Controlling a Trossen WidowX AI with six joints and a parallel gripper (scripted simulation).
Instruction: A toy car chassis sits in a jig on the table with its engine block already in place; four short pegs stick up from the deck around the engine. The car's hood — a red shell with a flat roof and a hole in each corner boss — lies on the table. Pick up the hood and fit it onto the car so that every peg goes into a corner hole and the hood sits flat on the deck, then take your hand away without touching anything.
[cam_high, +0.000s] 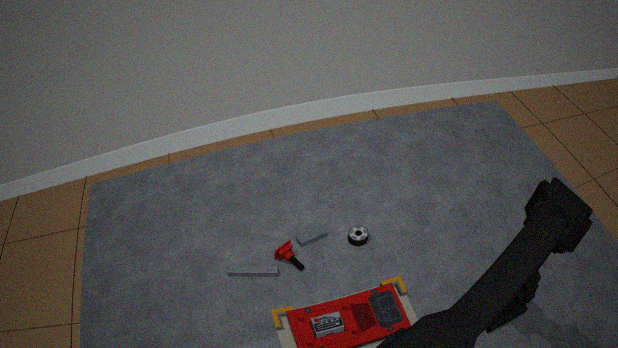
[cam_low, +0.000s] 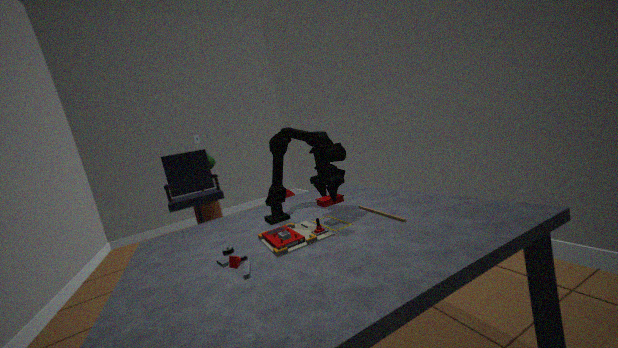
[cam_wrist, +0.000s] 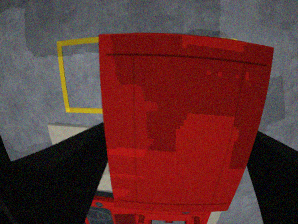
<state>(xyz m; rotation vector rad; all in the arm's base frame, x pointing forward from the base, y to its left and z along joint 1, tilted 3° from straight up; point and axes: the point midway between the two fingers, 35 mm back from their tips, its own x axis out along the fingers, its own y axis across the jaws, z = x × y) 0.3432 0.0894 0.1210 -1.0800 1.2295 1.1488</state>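
Right now my gripper tip is 20 mm past the grey engine block, 210 mm to the left of it and 80 mm above it. Round my gripper tip: red hood right at my gripper tip; then white jig 50 mm behind, 180 mm to the right, 90 mm below; then thin wooden stick 80 mm ahead, 180 mm to the left, 100 mm below.
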